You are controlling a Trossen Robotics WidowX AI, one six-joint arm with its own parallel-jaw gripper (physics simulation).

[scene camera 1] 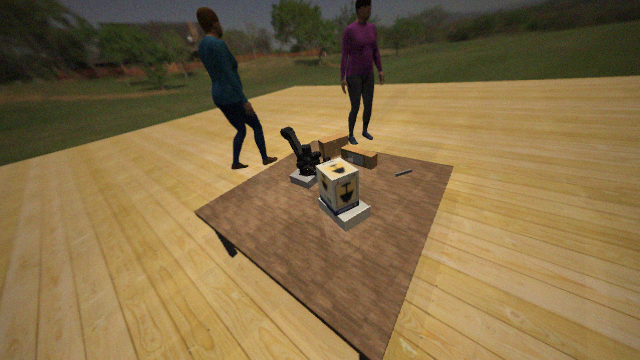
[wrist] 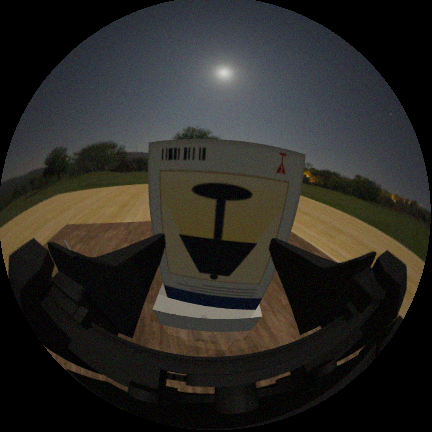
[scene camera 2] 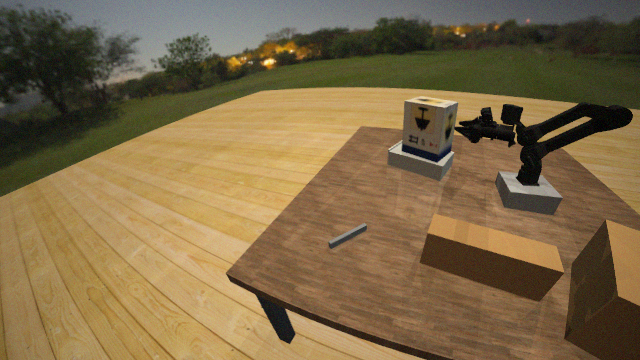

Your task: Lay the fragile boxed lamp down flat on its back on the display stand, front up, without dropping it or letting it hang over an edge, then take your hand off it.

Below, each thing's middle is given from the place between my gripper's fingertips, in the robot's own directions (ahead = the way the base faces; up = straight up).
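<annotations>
My gripper: 180 mm above the display stand [scene camera 2: 397,158], 120 mm short of it, 60 mm to the left of it.
</annotations>
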